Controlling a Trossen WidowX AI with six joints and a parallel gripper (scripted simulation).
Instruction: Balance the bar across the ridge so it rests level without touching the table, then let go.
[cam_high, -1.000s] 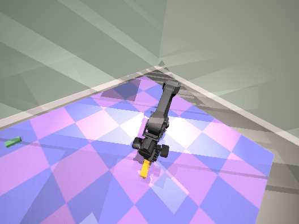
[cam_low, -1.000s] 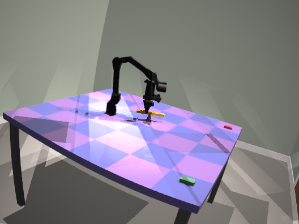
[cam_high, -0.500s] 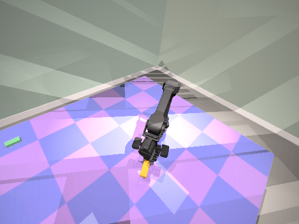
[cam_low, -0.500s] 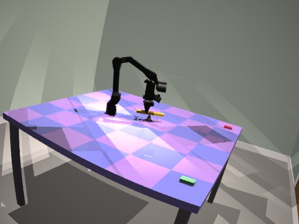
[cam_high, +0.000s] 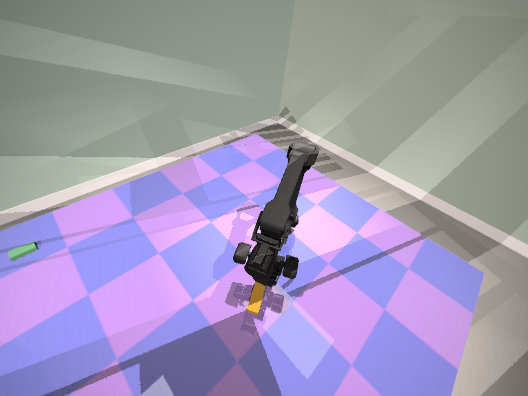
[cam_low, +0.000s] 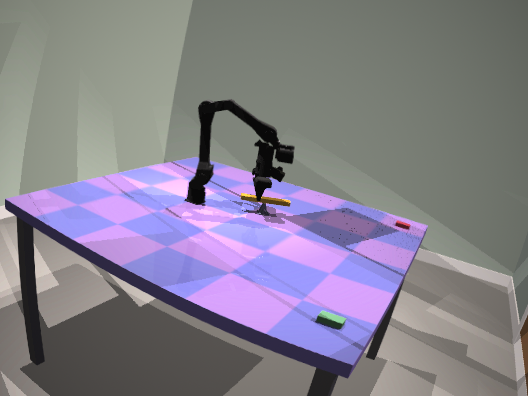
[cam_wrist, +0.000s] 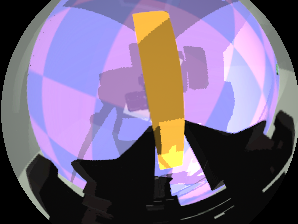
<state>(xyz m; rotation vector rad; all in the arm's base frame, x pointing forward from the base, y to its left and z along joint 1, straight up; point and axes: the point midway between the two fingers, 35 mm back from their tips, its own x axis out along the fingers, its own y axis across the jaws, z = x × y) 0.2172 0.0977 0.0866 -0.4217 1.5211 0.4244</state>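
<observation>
Right now my gripper tip is 2 cm short of the orange bar and 1 cm to the right of it. From my gripper tip the other things lie so: red block: 52 cm ahead, 40 cm to the left, 4 cm below; then green block: 60 cm to the right, 52 cm ahead, 4 cm below.
</observation>
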